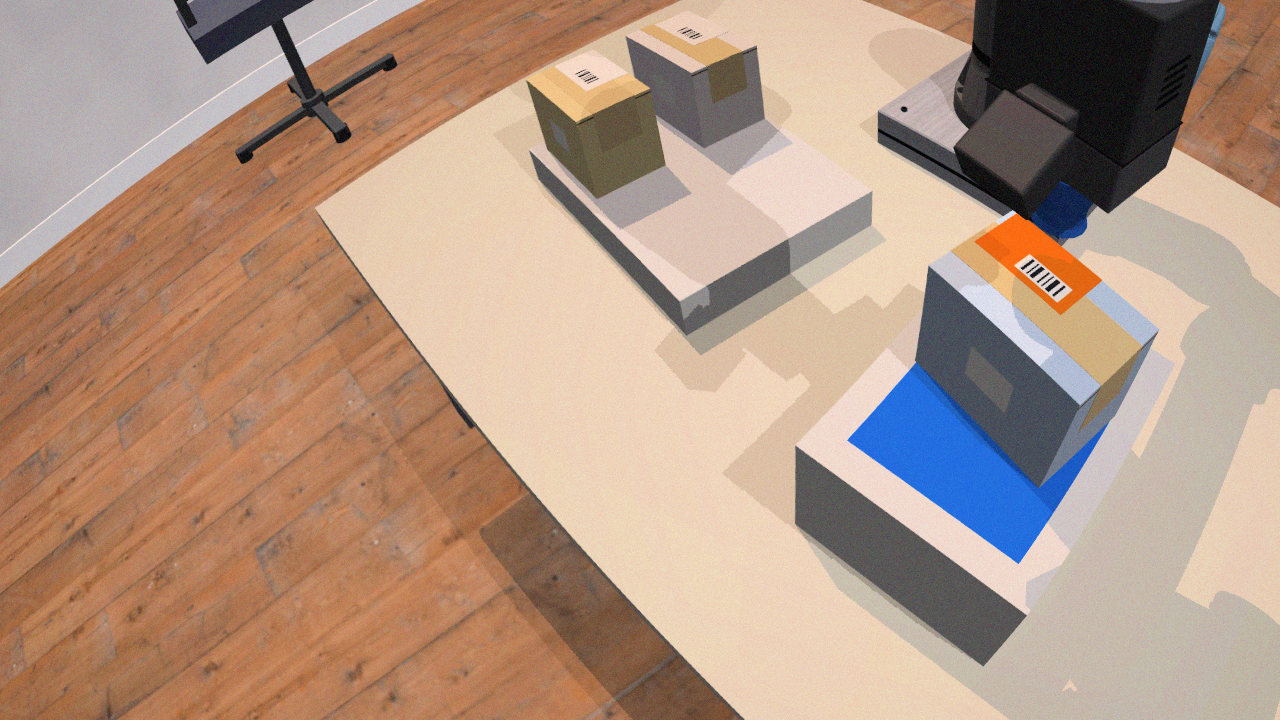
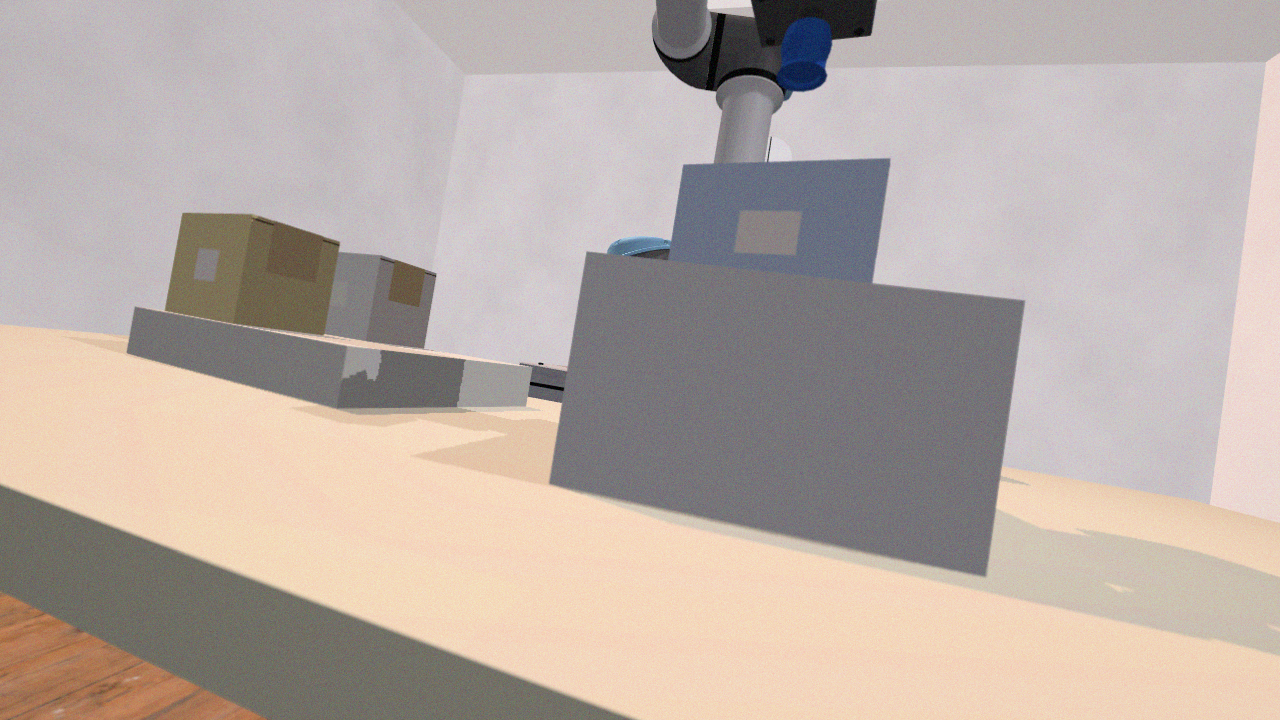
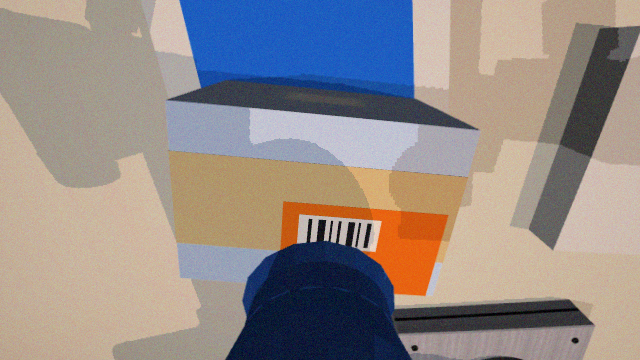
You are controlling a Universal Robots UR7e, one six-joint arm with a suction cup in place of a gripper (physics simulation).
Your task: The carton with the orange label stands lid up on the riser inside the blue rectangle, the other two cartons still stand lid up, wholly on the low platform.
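Frame: origin at the arm's base, x back, y right, z up, level; centimetres.
Seen in the pictures: end effector, tool point: [image 1: 1058, 215] [image 2: 801, 76] [image 3: 319, 306].
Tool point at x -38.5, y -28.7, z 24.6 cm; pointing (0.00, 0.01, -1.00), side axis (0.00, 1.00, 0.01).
Pixels of each thing's middle, then the offset from my tool point to it. Level surfaces: height alone.
- orange-label carton, body centre: [image 3: 316, 174] [image 1: 1031, 345] [image 2: 777, 252] dx +1.6, dy +0.1, dz -12.7 cm
- riser, body centre: [image 2: 756, 394] [image 1: 991, 446] [image 3: 314, 116] dx +0.1, dy -0.2, dz -23.5 cm
- blue rectangle, body centre: [image 1: 1007, 401] [image 3: 313, 132] dx +0.1, dy -0.2, dz -17.5 cm
- tan carton, body centre: [image 1: 594, 120] [image 2: 254, 275] dx -4.8, dy +52.5, dz -19.6 cm
- grey carton, body centre: [image 1: 695, 75] [image 2: 367, 300] dx +8.5, dy +52.5, dz -19.6 cm
- low platform, body centre: [image 1: 692, 179] [image 2: 347, 360] dx +1.5, dy +44.7, dz -27.1 cm
- table, its level: dz -29.5 cm
The orange-label carton [image 1: 993, 385] [image 2: 778, 223] [image 3: 210, 195] stands lid up on the riser [image 1: 895, 546] [image 2: 778, 402] [image 3: 431, 40], over the back part of the blue rectangle [image 1: 930, 447] [image 3: 305, 40]. One lower corner is very near the rectangle's side edge; its far lower edge is hidden, so I cannot tell whether it is wholly inside. My suction cup [image 1: 1060, 213] [image 2: 803, 73] [image 3: 320, 280] is off and empty, above the carton with a clear gap. The tan carton [image 1: 595, 134] [image 2: 205, 277] and grey carton [image 1: 698, 98] [image 2: 362, 295] stand lid up on the low platform [image 1: 742, 241] [image 2: 250, 358] [image 3: 610, 205].
The arm's base plate [image 1: 917, 120] [image 3: 490, 340] lies on the table behind the riser. The low platform is to one side of the riser, with a gap between them. A dark stand [image 1: 308, 100] is on the floor beyond the table [image 1: 554, 358] [image 2: 268, 501].
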